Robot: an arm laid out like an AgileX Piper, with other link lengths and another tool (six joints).
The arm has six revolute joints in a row. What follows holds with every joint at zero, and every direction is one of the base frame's.
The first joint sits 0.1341 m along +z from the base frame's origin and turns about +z.
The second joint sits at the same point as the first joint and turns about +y.
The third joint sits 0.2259 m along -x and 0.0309 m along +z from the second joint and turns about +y.
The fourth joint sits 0.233 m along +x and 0.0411 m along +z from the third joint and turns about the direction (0.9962, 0, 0.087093).
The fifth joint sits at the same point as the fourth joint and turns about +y.
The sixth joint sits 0.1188 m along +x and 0.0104 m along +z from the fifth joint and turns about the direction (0.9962, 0, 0.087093).
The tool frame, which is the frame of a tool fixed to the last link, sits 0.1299 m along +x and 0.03 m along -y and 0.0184 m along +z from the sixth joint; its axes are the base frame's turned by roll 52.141, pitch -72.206 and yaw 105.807 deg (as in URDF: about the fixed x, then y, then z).
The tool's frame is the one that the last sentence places.
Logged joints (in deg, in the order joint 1, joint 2, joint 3, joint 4, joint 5, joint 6), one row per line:
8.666 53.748 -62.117 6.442 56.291 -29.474
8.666 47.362 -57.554 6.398 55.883 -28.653
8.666 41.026 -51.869 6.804 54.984 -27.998
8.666 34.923 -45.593 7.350 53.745 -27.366
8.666 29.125 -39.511 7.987 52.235 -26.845
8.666 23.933 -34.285 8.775 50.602 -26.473
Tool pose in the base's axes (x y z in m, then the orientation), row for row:
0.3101 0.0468 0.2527 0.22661 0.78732 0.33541 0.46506
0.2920 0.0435 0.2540 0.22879 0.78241 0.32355 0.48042
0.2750 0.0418 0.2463 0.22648 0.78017 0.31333 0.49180
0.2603 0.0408 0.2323 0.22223 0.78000 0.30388 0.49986
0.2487 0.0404 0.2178 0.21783 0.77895 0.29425 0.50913
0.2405 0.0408 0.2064 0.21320 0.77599 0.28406 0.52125
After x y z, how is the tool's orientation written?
As a quaternion, w x y z.
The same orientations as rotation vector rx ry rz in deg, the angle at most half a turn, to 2 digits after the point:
124.33 52.97 73.44
123.41 51.03 75.78
123.21 49.48 77.67
123.46 48.10 79.12
123.58 46.68 80.77
123.41 45.18 82.90

